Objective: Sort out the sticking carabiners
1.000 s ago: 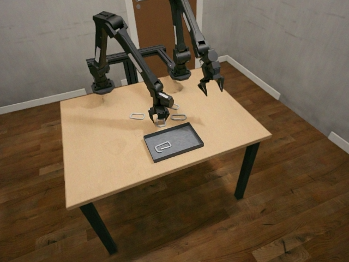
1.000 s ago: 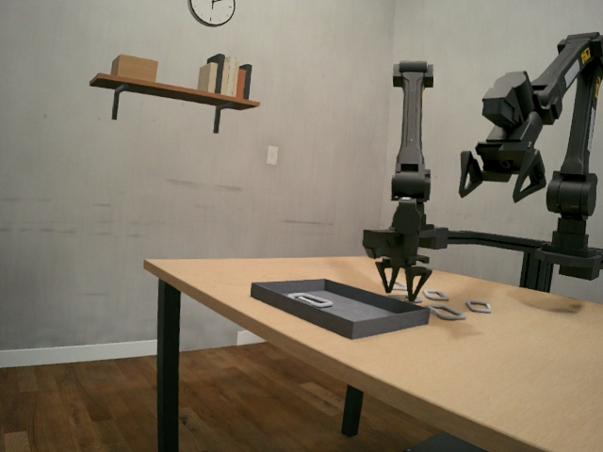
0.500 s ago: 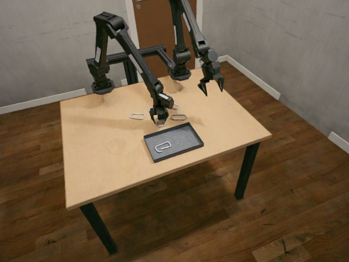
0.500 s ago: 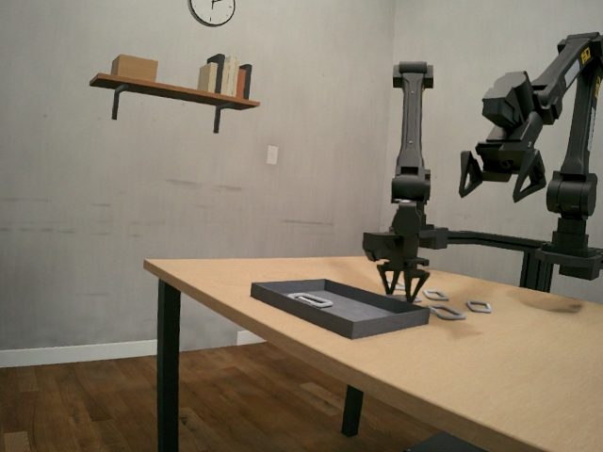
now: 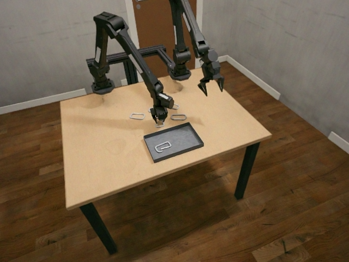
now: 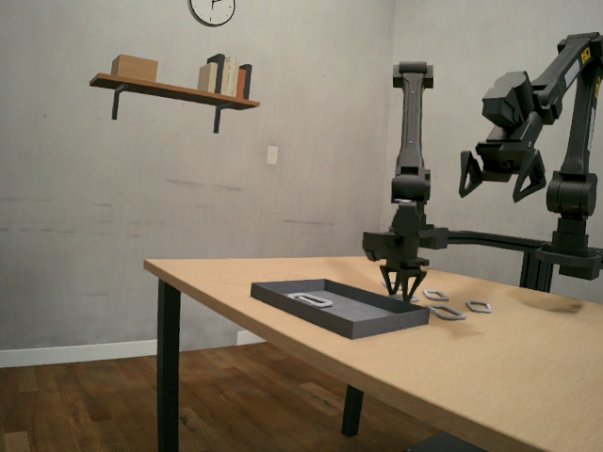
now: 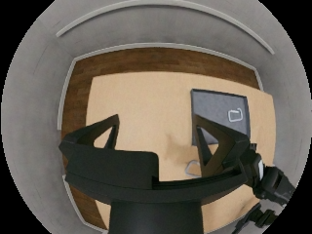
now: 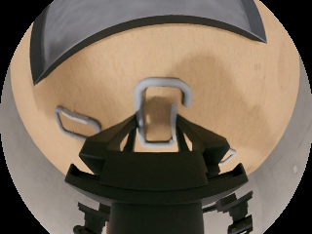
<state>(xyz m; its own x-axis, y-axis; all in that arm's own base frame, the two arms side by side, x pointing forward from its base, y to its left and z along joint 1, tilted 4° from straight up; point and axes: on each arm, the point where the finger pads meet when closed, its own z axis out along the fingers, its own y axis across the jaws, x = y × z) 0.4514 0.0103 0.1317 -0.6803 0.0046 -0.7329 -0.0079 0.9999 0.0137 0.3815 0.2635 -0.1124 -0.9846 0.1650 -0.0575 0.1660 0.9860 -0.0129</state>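
Right now my right hand is 20 cm short of the grey tray and 4 cm to the right of it.
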